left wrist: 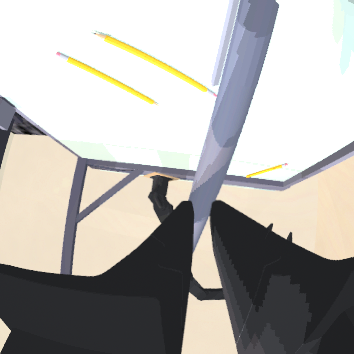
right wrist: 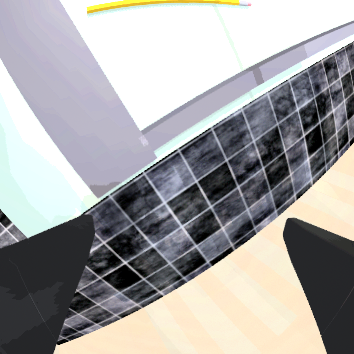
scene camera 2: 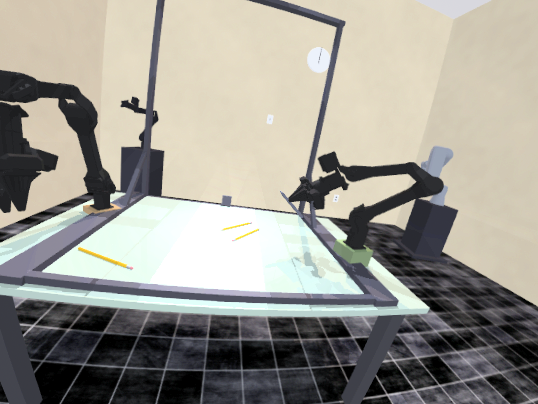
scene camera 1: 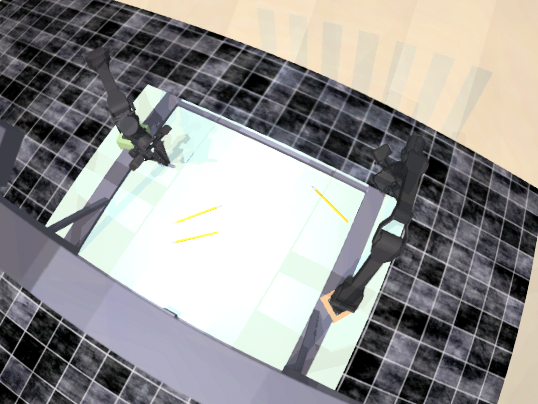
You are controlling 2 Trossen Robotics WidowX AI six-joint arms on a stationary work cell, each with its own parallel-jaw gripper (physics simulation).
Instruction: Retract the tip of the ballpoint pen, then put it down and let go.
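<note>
My right gripper [scene camera 1: 381, 175] is open and holds nothing; the right wrist view also shows this gripper [right wrist: 192, 228]. My left gripper [scene camera 1: 168, 164] is visible too, with further views of the left gripper [scene camera 2: 288, 200] and, at the wrist, of the same gripper [left wrist: 200, 210]. A ballpoint pen [left wrist: 251, 34] is in sight; in the right wrist view the pen is out of frame. A metal frame [scene camera 2: 29, 264] is visible, and both wrist views show it: the metal frame [left wrist: 332, 159] and the metal frame [right wrist: 56, 73].
</note>
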